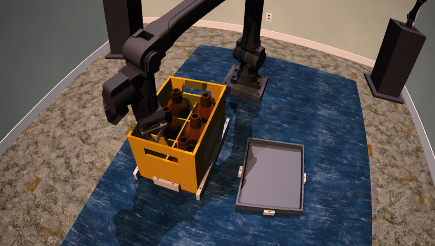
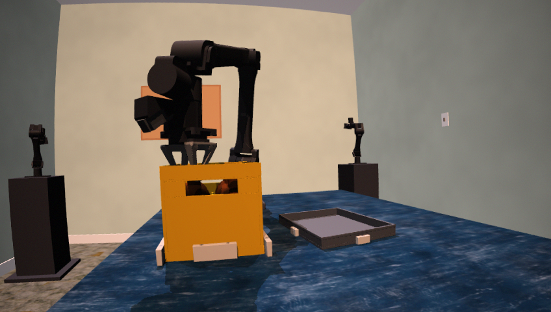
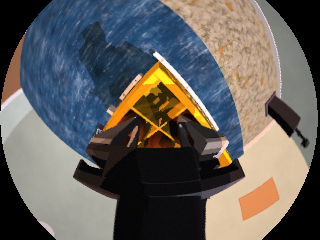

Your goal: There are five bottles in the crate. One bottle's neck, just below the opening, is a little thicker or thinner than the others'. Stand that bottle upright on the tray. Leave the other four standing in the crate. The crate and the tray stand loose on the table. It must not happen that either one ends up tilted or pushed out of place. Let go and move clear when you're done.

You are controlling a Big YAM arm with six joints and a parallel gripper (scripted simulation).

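Right now the orange crate is 80 mm behind my hand, 70 mm below it and 50 mm to the left of it. Round my hand: dark grey tray: 330 mm to the left, 140 mm below, 40 mm behind.
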